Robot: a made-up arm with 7 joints. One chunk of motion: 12 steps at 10 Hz.
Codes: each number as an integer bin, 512 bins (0 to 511) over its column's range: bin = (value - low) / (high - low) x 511, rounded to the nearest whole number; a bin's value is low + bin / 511 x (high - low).
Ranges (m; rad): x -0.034..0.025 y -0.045..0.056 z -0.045..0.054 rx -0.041..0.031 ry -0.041..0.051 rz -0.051..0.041
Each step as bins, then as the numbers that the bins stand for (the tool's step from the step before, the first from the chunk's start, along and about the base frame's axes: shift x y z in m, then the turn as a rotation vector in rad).
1 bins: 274 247 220 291 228 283
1 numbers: -0.00236 0.00382 -0.00238 0.00000 0.00005 -0.00005
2 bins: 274 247 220 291 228 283
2 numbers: -0.00236 0.00382 -0.00238 0.00000 0.00005 -0.00005
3 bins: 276 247 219 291 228 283
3 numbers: -0.00213 0.00382 -0.00257 0.00000 0.00005 -0.00005
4 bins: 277 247 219 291 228 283
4 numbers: -0.00202 0.00382 -0.00257 0.00000 0.00005 -0.00005
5 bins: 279 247 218 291 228 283
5 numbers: -0.00179 0.00382 -0.00277 0.00000 0.00005 -0.00005
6 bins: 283 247 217 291 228 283
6 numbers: -0.00132 0.00382 -0.00296 0.00000 0.00005 -0.00005
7 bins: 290 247 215 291 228 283
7 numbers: -0.00052 0.00382 -0.00335 0.00000 0.00005 -0.00005
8 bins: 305 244 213 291 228 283
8 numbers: 0.00122 0.00323 -0.00373 0.00000 0.00005 -0.00005
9 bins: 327 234 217 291 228 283
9 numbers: 0.00376 0.00125 -0.00296 0.00000 0.00005 -0.00005
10 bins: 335 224 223 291 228 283
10 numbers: 0.00468 -0.00073 -0.00180 0.00000 0.00005 -0.00005
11 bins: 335 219 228 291 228 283
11 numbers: 0.00468 -0.00171 -0.00083 0.00000 0.00005 -0.00005
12 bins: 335 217 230 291 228 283
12 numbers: 0.00468 -0.00211 -0.00044 0.00000 0.00005 -0.00005
